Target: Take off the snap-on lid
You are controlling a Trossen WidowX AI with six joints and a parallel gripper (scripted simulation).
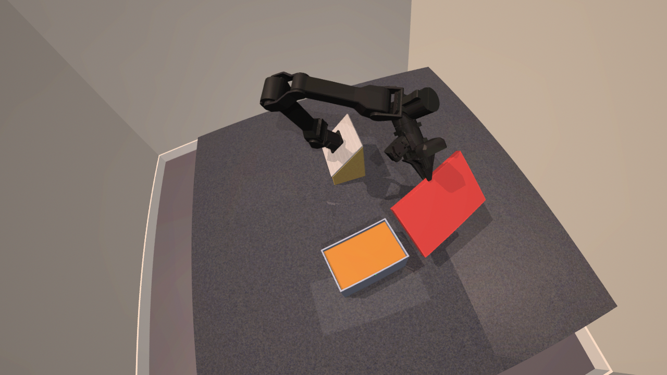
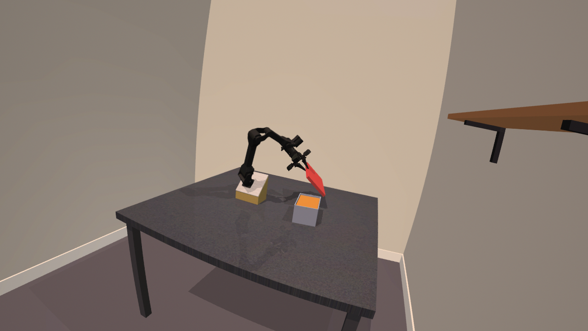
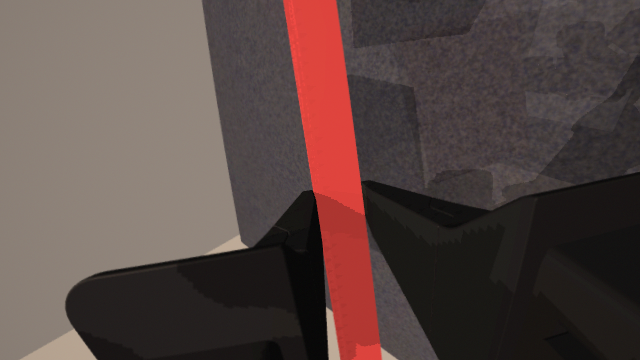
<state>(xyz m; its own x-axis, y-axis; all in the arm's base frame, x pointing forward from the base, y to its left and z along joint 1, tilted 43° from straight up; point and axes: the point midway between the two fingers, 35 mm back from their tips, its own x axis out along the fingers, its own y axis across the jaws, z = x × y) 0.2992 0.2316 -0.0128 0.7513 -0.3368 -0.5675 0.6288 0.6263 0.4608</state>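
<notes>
My gripper tip is now 50 mm short of the red lid, 50 mm above it and 30 mm to the right of it. Round my gripper tip: storage box: 210 mm to the right, 180 mm below, 90 mm ahead.
</notes>
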